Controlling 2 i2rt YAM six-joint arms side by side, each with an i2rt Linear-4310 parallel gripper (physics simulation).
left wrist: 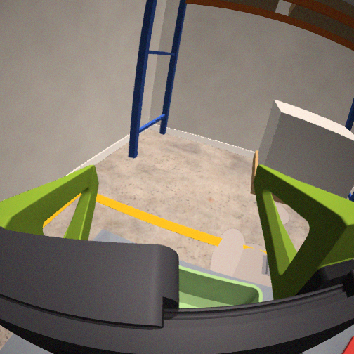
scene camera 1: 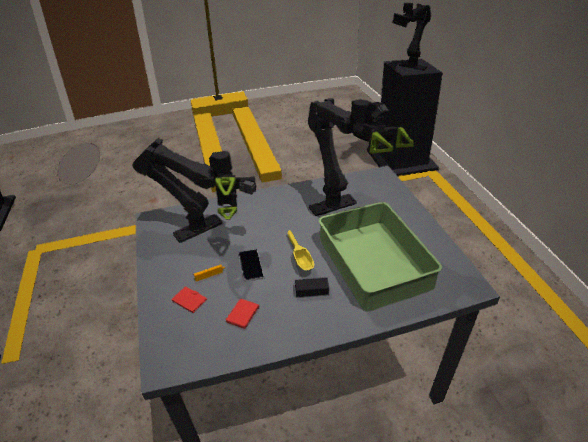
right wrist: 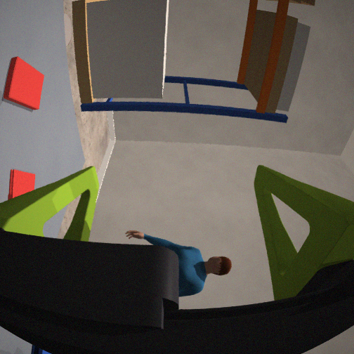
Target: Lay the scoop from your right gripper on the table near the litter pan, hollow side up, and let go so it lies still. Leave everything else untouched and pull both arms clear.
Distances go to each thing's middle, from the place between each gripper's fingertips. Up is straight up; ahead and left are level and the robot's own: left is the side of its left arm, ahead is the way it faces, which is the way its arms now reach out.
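Labels:
My left gripper, measured from the green litter pan [scene camera 1: 382,261], is 410 mm above it, 20 mm short of it and 60 mm to the left of it.
As for my right hand, the green litter pan is 12 cm ahead of it, 49 cm to the left of it and 21 cm below it.

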